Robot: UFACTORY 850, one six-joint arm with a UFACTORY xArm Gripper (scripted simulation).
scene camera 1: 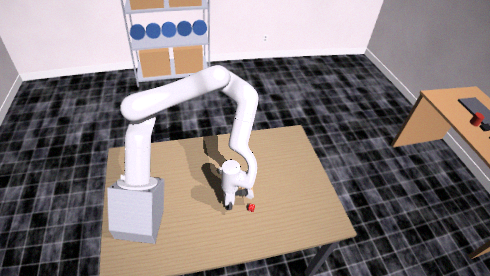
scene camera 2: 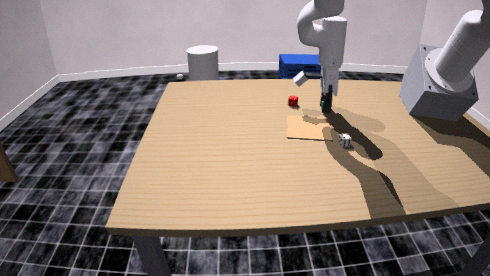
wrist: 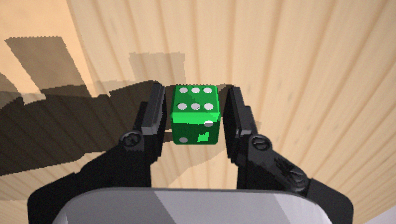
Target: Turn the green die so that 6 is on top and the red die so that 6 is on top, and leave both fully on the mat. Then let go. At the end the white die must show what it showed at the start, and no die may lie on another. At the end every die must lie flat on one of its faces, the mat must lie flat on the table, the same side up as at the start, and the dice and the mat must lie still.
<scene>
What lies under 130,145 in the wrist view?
The gripper.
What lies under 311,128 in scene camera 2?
A tan mat.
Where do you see a green die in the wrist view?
195,114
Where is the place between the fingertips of the gripper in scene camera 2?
325,109
</scene>
